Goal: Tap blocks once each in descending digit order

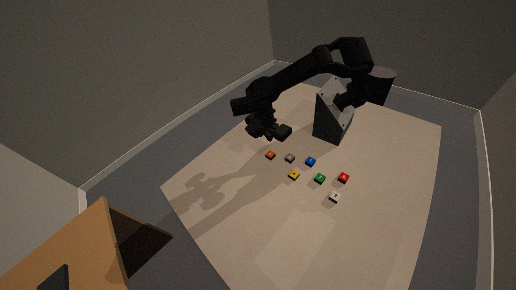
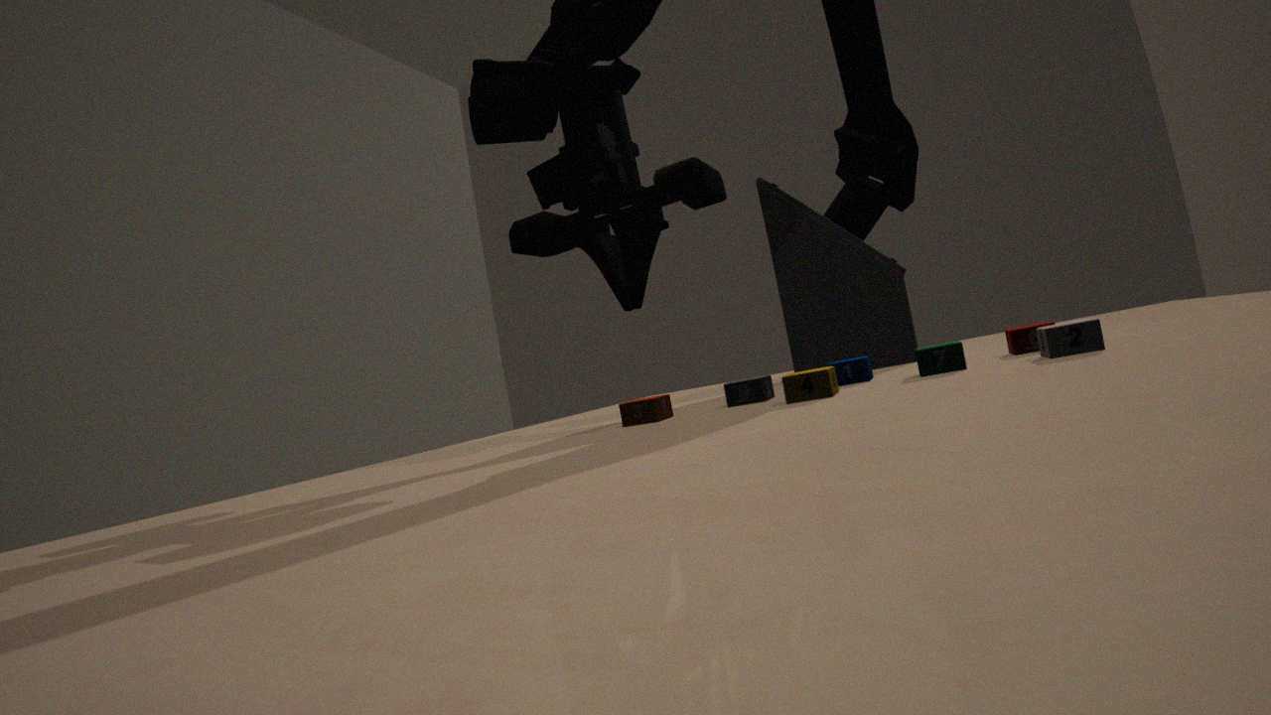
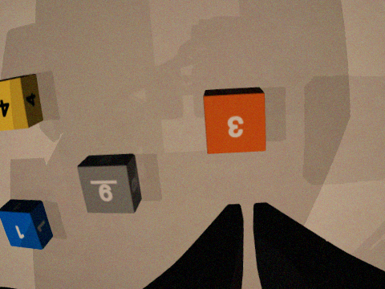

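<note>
My gripper tip is 300 mm to the right of the white 2 block, 80 mm above it and 60 mm short of it. From my gripper tip the other things lie so: grey 9 block (80 mm to the left, 80 mm below, 20 mm behind); then yellow 4 block (130 mm to the left, 80 mm below, 50 mm ahead); then orange 3 block (80 mm below, 10 mm ahead).
</note>
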